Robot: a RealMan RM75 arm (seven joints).
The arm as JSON. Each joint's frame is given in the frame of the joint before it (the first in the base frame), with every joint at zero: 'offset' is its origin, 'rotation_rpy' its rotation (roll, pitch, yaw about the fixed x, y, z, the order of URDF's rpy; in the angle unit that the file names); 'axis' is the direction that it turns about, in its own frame. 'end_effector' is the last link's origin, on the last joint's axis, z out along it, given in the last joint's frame.
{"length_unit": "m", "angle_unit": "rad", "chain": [
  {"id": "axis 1", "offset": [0.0, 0.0, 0.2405], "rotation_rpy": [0.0, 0.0, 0.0], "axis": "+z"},
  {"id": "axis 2", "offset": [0.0, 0.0, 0.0], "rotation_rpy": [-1.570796, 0.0, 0.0], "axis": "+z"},
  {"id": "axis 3", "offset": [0.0, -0.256, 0.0], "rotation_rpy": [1.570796, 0.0, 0.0], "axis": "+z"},
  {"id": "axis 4", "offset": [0.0, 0.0, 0.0], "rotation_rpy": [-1.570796, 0.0, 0.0], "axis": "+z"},
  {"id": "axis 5", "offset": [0.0, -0.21, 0.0], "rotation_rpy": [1.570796, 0.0, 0.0], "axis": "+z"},
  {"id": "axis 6", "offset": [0.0, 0.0, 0.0], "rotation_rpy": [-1.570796, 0.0, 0.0], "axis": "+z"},
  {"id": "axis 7", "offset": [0.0, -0.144, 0.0], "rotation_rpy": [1.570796, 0.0, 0.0], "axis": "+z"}
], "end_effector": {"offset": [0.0, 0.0, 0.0], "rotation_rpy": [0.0, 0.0, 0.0]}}
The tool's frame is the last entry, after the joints.
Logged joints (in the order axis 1, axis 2, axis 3, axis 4, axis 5, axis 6, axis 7), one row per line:
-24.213 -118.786 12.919 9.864 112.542 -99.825 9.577
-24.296 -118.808 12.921 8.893 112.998 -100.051 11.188
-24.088 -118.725 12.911 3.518 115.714 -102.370 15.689
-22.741 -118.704 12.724 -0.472 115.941 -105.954 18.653
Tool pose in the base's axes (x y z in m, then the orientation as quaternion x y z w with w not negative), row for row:
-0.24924 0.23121 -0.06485 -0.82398 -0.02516 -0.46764 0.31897
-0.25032 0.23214 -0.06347 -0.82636 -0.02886 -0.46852 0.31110
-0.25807 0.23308 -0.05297 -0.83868 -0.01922 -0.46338 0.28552
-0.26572 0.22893 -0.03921 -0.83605 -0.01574 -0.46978 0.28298
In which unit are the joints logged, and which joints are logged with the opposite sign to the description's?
The joints are logged in degrees. Opposite sign: axis 4, axis 6, axis 7.
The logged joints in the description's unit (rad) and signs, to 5 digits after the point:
-0.42260 -2.07321 0.22548 -0.17216 1.96423 1.74227 -0.16715
-0.42405 -2.07359 0.22551 -0.15521 1.97219 1.74622 -0.19527
-0.42041 -2.07214 0.22534 -0.06140 2.01959 1.78669 -0.27382
-0.39691 -2.07178 0.22208 0.00824 2.02355 1.84925 -0.32556

